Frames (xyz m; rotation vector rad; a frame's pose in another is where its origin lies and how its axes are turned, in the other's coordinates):
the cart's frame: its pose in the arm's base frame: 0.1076 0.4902 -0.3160 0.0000 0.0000 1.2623
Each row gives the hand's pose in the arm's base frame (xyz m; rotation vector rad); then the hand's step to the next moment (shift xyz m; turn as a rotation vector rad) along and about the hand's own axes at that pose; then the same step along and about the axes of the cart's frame.
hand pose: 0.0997 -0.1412 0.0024 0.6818 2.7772 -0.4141
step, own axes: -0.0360 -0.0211 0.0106 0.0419 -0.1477 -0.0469
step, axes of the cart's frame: -0.0277 -0.0325 0.0057 -0.1235 0.0817 0.0620
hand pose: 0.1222 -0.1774 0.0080 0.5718 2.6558 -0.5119
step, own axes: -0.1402 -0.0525 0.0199 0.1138 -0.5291 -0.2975
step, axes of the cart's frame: -0.0621 -0.1254 0.0568 -0.4032 0.3109 0.3496
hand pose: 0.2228 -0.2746 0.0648 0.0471 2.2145 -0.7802
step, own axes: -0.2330 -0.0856 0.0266 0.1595 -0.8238 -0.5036
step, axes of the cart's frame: 0.0133 -0.1614 0.1900 -0.6076 0.5054 0.5771
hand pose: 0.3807 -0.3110 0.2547 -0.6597 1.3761 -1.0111
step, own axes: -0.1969 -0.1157 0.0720 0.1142 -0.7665 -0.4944
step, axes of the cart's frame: 0.1223 -0.0307 0.2036 -0.5393 0.5017 0.5500
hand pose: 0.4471 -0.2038 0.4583 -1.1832 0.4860 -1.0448
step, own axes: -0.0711 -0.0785 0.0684 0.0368 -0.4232 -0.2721
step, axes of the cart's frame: 0.0870 0.0401 0.0819 -0.2794 0.2952 0.2988
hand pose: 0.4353 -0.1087 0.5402 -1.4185 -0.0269 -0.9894
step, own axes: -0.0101 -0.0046 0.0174 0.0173 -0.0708 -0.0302
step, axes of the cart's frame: 0.0197 0.0060 0.0019 -0.0360 0.0370 0.0596
